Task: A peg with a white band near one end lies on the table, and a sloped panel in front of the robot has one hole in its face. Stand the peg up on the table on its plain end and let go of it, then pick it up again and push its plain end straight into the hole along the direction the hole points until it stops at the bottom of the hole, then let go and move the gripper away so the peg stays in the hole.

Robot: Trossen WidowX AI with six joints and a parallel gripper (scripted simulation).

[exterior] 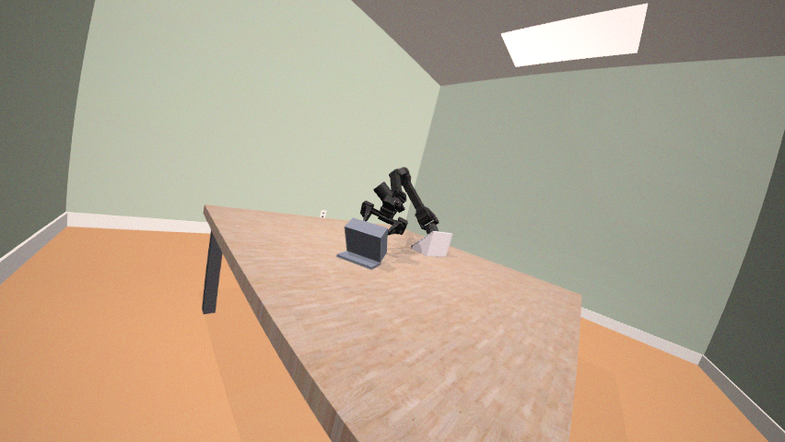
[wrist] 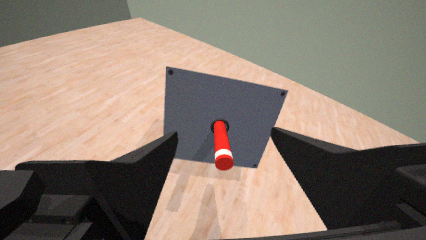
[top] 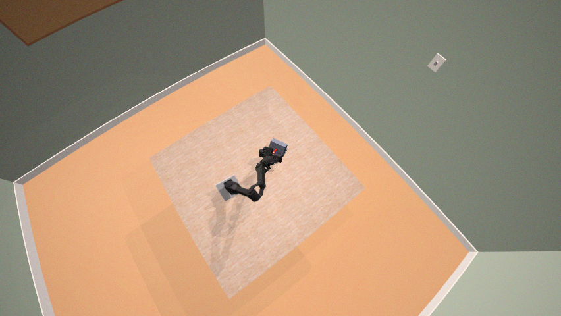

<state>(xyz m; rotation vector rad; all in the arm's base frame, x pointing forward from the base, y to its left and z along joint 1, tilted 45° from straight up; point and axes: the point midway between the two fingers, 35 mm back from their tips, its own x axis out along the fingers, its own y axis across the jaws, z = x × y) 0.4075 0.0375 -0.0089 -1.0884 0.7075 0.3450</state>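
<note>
Right now the peg is 1 cm behind my gripper tip and 1 cm below it. Also, from my gripper tip: flat foot plate (6 cm ahead, 3 cm to the left, 10 cm below); panel (4 cm ahead, 2 cm to the left, 3 cm below).
</note>
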